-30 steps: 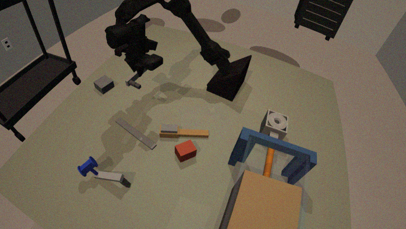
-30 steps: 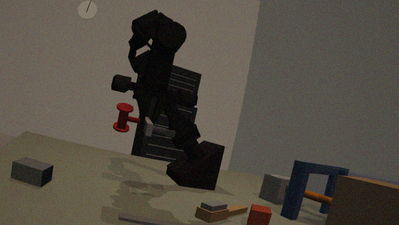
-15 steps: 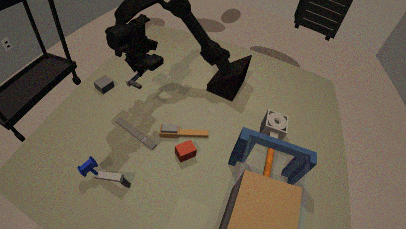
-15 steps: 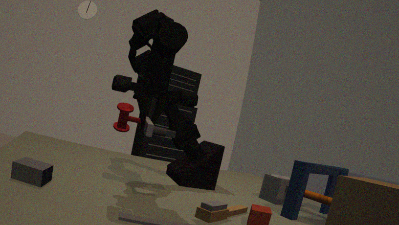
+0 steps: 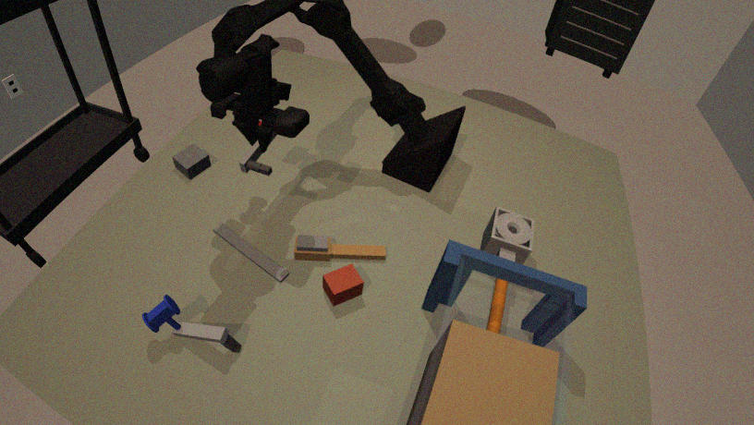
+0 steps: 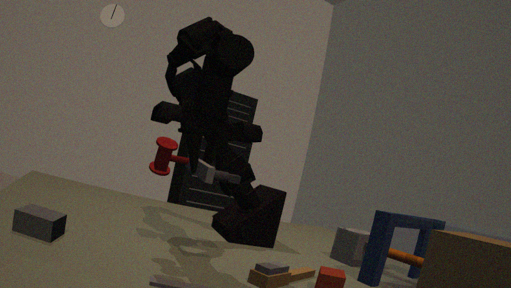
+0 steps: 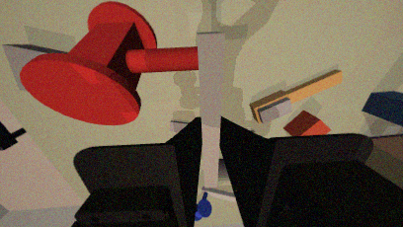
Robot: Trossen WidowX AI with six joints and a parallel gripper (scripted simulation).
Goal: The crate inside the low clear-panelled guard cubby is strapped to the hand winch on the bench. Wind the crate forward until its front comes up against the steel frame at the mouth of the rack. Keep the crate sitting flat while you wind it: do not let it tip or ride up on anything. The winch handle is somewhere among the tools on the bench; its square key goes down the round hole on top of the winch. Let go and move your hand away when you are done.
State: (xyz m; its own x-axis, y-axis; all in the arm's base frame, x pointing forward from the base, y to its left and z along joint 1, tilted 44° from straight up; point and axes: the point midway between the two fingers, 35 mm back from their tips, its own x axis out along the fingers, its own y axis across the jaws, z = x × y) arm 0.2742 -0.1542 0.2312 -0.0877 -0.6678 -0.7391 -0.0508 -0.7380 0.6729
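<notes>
Now: gripper tip 10 mm to the left of the red-knobbed winch handle, 10 mm below it and 10 mm past it. Round my gripper tip: wooden brush (180 mm to the left, 140 mm below, 50 mm ahead); then red knob (50 mm behind, 40 mm to the right, 20 mm above); then grey bar (160 mm below, 120 mm ahead, 20 mm to the left).
</notes>
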